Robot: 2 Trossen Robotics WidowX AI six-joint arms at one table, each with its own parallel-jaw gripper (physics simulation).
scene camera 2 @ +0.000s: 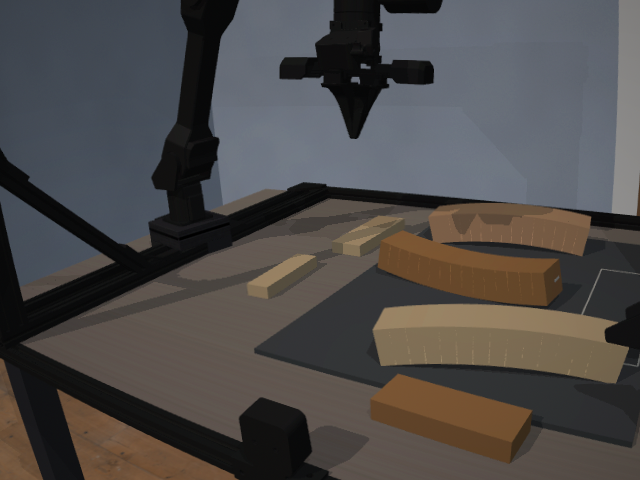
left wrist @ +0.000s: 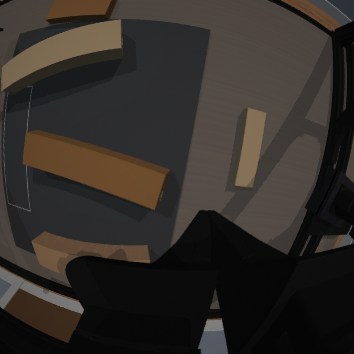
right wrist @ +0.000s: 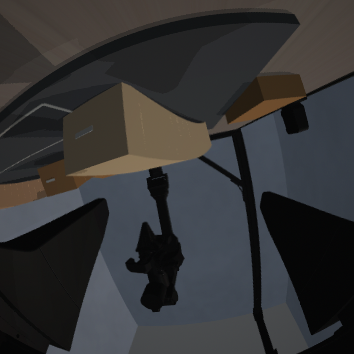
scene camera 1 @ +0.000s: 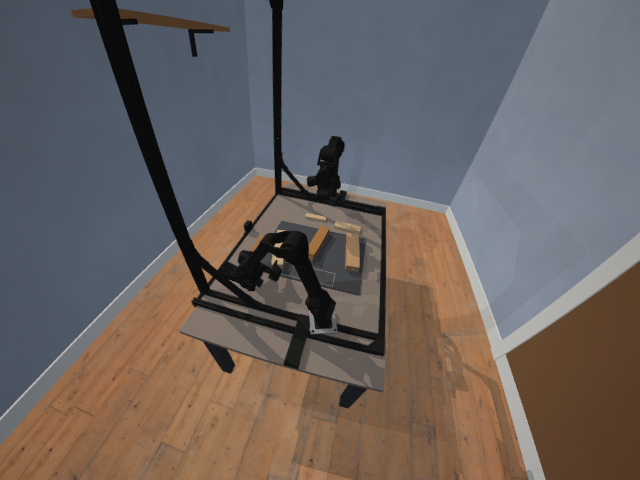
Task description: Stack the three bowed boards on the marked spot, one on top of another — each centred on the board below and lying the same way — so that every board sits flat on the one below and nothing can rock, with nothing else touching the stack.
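Frame: origin at the left arm's base, x ahead, y left, z up, level; millimetres.
Seen in the pictures: left gripper, fingertip midpoint: (scene camera 2: 354, 138) (left wrist: 205, 217) (right wrist: 144, 221) (scene camera 1: 321, 200); right gripper, fingertip midpoint: (scene camera 2: 616, 323) (right wrist: 185, 203) (scene camera 1: 268, 256); left arm's base, link origin: (scene camera 2: 187, 218) (left wrist: 341, 201) (scene camera 1: 331, 194); right arm's base, link origin: (scene camera 1: 322, 320).
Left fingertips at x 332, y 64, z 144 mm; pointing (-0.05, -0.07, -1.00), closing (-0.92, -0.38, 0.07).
Note:
Pixels of each thing's middle, then the offset from my left fingertips to it. "spot": a spot on its surface instead. Level surfaces: height alone.
- pale bowed board, body centre: (scene camera 2: 495, 344) (right wrist: 169, 135) (left wrist: 55, 57) (scene camera 1: 279, 248) dy -86, dx +260, dz -170 mm
- marked outline, surface spot: (scene camera 2: 591, 291) spot: dy +134, dx +272, dz -190 mm
- orange bowed board, body centre: (scene camera 2: 463, 264) (left wrist: 88, 165) (right wrist: 91, 170) (scene camera 1: 317, 241) dy +55, dx +128, dz -160 mm
- pinkish bowed board, body centre: (scene camera 2: 507, 229) (left wrist: 90, 258) (right wrist: 30, 186) (scene camera 1: 352, 251) dy +235, dx +90, dz -167 mm
- orange straight block, body centre: (scene camera 2: 449, 415) (right wrist: 256, 103) (left wrist: 79, 8) dy -193, dx +281, dz -185 mm
- dark mat, surface height: dz -190 mm
- small pale block, body centre: (scene camera 2: 283, 274) (left wrist: 248, 147) (scene camera 1: 315, 217) dy -61, dx -92, dz -188 mm
- pale pair, body centre: (scene camera 2: 370, 234) (scene camera 1: 347, 227) dy +140, dx -110, dz -187 mm
The pale bowed board (scene camera 1: 277, 261) (scene camera 2: 496, 341) (left wrist: 75, 47) (right wrist: 167, 135) lies arched on the mat, its right end in scene camera 2 beside the marked outline (scene camera 1: 334, 279) (scene camera 2: 591, 291) (left wrist: 19, 207). The orange bowed board (scene camera 1: 318, 242) (scene camera 2: 465, 273) (left wrist: 95, 170) sags in its middle. The pinkish bowed board (scene camera 1: 352, 250) (scene camera 2: 509, 227) (left wrist: 90, 245) is arched, behind it. The boards lie apart. My right gripper (right wrist: 185, 203) is open and empty near the pale board's end; part of it overlaps that end in scene camera 2. My left gripper (scene camera 2: 353, 136) (left wrist: 205, 217) is shut and empty, high above the table.
An orange straight block (scene camera 2: 449, 413) (right wrist: 275, 97) lies beside the pale board, at the edge of the dark mat (scene camera 2: 330, 335). A small pale block (scene camera 2: 281, 276) (left wrist: 251, 150) and a pale pair (scene camera 2: 369, 235) lie off the mat. A black frame (scene camera 2: 129, 428) edges the table.

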